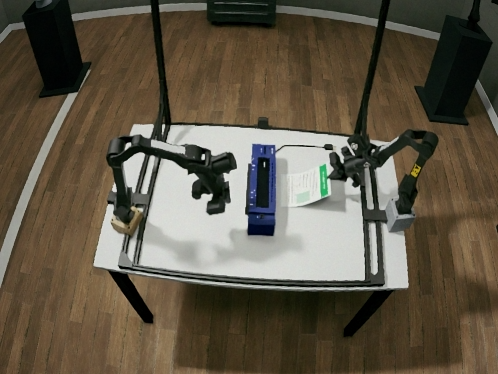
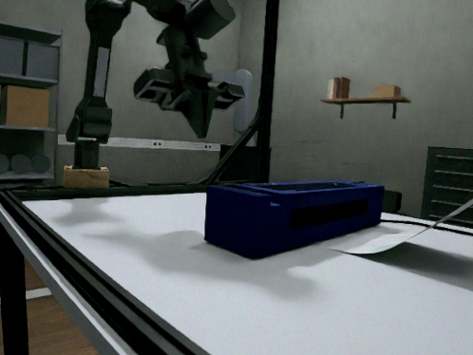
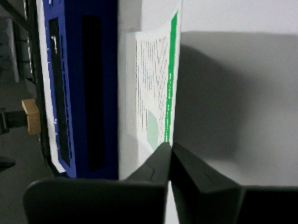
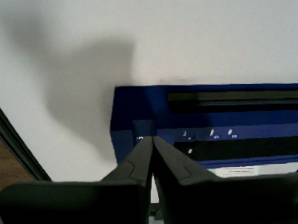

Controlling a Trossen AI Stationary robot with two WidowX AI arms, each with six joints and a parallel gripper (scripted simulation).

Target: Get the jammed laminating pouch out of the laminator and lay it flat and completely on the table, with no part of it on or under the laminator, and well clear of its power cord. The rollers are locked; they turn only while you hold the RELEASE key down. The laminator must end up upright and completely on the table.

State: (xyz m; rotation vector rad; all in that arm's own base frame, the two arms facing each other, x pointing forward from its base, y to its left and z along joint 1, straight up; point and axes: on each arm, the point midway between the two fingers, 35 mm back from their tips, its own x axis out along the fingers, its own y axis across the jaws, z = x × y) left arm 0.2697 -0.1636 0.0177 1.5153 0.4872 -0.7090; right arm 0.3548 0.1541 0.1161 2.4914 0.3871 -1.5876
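The plug is 240 mm behind my left hand, 110 mm below it and 40 mm to the left of it.
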